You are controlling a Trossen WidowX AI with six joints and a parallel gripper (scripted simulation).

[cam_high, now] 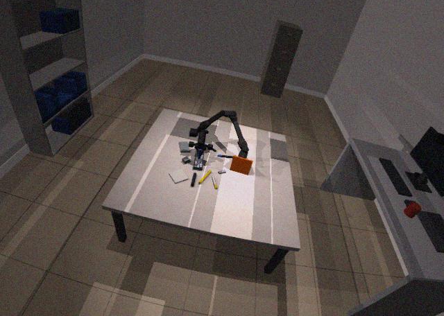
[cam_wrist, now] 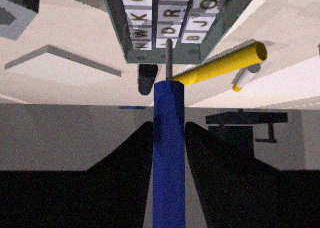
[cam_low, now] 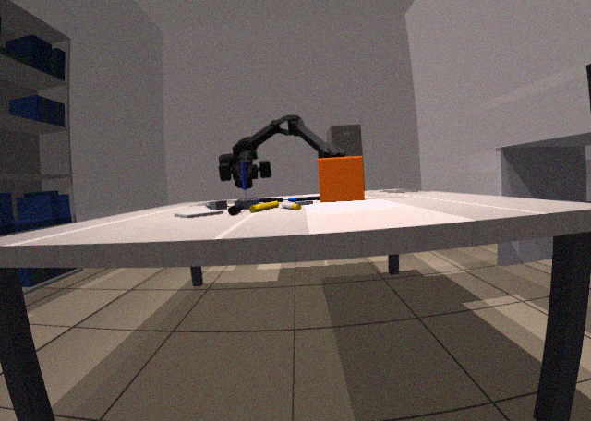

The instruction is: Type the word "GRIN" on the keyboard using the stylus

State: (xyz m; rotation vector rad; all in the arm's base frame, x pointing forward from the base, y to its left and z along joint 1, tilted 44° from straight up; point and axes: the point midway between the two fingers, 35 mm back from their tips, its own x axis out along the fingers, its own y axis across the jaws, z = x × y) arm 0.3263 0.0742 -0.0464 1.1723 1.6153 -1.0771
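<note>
The blue stylus lies 1 cm below my gripper tip. From my gripper tip the other things lie so: yellow marker: 10 cm behind, 12 cm to the left, 8 cm below; then black marker: 3 cm behind, 18 cm to the left, 8 cm below; then grey stylus tip: 5 cm below.
</note>
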